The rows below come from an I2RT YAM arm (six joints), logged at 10 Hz.
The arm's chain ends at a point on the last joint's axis. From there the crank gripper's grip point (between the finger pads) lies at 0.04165 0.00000 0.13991 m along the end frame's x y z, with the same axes.
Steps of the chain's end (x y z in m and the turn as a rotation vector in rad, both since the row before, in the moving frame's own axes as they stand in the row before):
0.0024 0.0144 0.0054 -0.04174 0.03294 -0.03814
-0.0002 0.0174 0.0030 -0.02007 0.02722 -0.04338
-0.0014 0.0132 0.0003 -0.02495 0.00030 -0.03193
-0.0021 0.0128 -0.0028 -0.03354 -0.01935 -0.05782
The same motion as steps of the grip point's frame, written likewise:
0.0071 0.0185 0.0039 -0.04174 0.03294 -0.03814
0.0036 0.0183 0.0018 -0.02007 0.02722 -0.04338
-0.0013 0.0154 0.0003 -0.02495 0.00030 -0.03193
-0.0047 0.0152 -0.0021 -0.03354 -0.01935 -0.05782

